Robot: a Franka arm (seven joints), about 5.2 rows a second.
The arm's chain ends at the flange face. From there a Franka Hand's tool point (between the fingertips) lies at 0.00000 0.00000 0.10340 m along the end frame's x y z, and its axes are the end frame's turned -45 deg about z.
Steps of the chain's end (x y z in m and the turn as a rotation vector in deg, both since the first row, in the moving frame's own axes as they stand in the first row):
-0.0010 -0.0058 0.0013 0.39 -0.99 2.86
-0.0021 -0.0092 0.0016 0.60 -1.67 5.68
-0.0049 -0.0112 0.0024 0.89 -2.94 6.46
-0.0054 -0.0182 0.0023 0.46 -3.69 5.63
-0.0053 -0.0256 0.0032 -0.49 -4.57 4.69
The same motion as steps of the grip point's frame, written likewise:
0.0027 -0.0066 0.0013 0.98 -0.42 2.86
0.0038 -0.0109 0.0016 1.61 -0.76 5.68
0.0021 -0.0164 0.0023 2.71 -1.45 6.46
0.0052 -0.0222 0.0021 2.93 -2.28 5.63
0.0081 -0.0273 0.0029 2.88 -3.58 4.69

